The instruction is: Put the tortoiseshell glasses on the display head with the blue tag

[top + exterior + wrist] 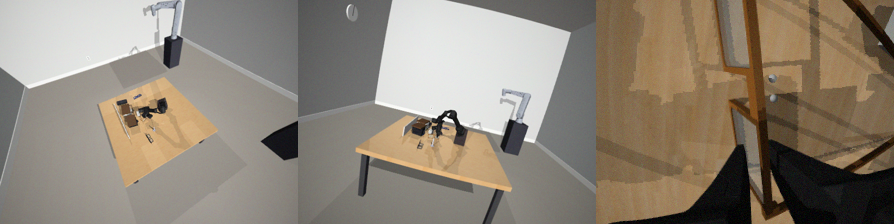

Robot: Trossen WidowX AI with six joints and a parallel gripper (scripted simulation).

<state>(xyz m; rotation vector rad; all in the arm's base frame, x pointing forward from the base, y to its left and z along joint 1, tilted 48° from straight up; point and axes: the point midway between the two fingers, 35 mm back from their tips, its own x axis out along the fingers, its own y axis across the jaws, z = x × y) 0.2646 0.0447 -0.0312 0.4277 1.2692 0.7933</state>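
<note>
My gripper tip is now 230 mm to the right of the small grey stand, 20 mm short of it and 10 mm below it. Also, from my gripper tip: dark case 460 mm to the right, 230 mm ahead; white back panel 350 mm ahead, 120 mm to the right, 40 mm above; white block 110 mm to the right, 90 mm ahead, 10 mm above.
</note>
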